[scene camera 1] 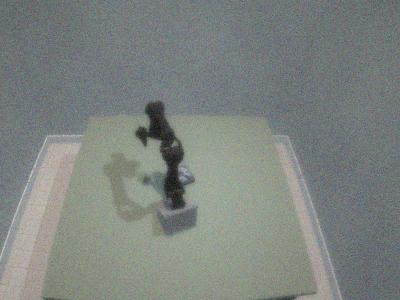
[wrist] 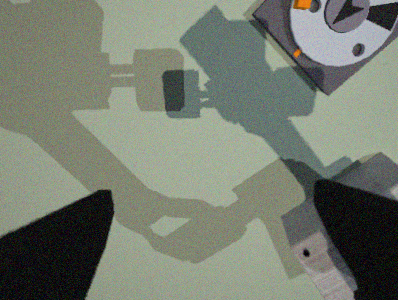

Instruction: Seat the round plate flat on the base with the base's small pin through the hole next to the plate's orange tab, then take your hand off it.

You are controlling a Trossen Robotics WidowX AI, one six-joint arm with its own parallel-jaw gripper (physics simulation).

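Places are measured from the arm's base along level axes (x ahead, y left, z up), in centimetres.
Pixels of known places: gripper, between the fingertips: (scene camera 1: 153, 149) (wrist: 214, 195); arm's base, origin of its link: (scene camera 1: 179, 206).
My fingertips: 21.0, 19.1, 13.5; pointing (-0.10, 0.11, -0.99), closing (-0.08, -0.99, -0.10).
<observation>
Ahead of a thing's pixels: the offset from my fingertips to its top centre, as dx, dy, dz. "spot": to the spot under its first point. Level surfaces: height alone.
The round white plate {+6.0, -13.0, -20.0} (wrist: 320, 46) (scene camera 1: 184, 173) lies on the dark grey square base {spot: -1.5, -12.1, -22.9} (wrist: 327, 84), at the upper right of the wrist view. It looks roughly flat, but its far part is cut off by the view's edge. Its orange tab {spot: +6.9, -8.3, -20.1} (wrist: 302, 4) has a dark hole beside it; I cannot tell whether the pin is in that hole. A small orange mark {spot: +2.2, -8.7, -22.7} (wrist: 297, 53) shows at the plate's edge. In the scene view the arm partly hides both. My gripper (wrist: 214, 195) (scene camera 1: 144, 140) is open and empty, high above the table and apart from the plate.
The grey mounting block (scene camera 1: 177, 220) of the arm stands in front of the base in the scene view. Part of a grey and pale structure (wrist: 312, 250) shows behind the right finger in the wrist view. Arm shadows cross the green table top {dz -25.3} (scene camera 1: 240, 240).
</observation>
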